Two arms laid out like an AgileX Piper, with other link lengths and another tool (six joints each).
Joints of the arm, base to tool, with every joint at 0 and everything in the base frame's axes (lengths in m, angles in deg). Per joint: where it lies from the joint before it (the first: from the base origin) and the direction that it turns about. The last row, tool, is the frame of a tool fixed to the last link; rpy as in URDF.
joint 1: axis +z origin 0 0 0.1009
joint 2: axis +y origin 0 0 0
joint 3: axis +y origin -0.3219 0 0.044
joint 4: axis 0.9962 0 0.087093 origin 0.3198 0 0.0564
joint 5: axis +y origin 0 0 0
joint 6: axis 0.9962 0 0.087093 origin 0.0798 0 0.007
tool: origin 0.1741 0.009 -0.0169 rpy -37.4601 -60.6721 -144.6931
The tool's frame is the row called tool.
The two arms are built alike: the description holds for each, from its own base.
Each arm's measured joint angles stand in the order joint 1, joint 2, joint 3, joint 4, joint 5, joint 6.
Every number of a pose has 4 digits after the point. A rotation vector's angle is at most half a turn.
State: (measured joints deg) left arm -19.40 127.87 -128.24 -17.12 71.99 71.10; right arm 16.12 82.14 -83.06 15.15 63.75 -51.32
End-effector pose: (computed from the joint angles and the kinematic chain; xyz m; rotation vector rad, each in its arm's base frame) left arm 0.6002 -0.2527 0.1552 1.5495 -2.2071 0.9877; right arm 0.4005 0.1610 0.2628 -2.3416 -1.0436 -1.2376
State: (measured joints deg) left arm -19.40 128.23 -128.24 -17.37 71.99 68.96; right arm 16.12 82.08 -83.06 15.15 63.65 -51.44
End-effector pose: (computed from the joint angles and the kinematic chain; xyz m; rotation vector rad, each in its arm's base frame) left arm 0.5990 -0.2536 0.1509 1.5879 -2.1637 0.9867; right arm 0.4007 0.1610 0.2634 -2.3394 -1.0461 -1.2416
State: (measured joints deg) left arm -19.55 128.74 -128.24 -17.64 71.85 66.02; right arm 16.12 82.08 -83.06 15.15 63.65 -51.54
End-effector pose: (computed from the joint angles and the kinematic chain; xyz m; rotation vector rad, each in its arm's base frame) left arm 0.5973 -0.2563 0.1449 1.6372 -2.1064 0.9858; right arm 0.4008 0.1610 0.2634 -2.3385 -1.0485 -1.2417
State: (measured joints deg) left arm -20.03 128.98 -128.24 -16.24 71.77 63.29; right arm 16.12 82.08 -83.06 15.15 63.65 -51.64
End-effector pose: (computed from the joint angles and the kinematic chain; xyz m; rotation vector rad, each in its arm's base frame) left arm 0.5962 -0.2558 0.1409 1.6879 -2.0847 0.9733; right arm 0.4008 0.1609 0.2634 -2.3377 -1.0508 -1.2418
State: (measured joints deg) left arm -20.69 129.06 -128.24 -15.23 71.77 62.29; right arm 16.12 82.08 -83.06 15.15 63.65 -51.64
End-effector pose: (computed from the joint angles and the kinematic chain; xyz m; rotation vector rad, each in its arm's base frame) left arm 0.5942 -0.2587 0.1392 1.7005 -2.0904 0.9621; right arm 0.4008 0.1609 0.2634 -2.3377 -1.0508 -1.2418
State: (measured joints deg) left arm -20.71 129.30 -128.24 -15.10 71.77 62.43; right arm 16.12 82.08 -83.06 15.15 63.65 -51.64
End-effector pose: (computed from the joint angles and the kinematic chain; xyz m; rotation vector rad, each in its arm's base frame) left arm 0.5945 -0.2585 0.1365 1.7000 -2.0941 0.9554; right arm 0.4008 0.1609 0.2634 -2.3377 -1.0508 -1.2418
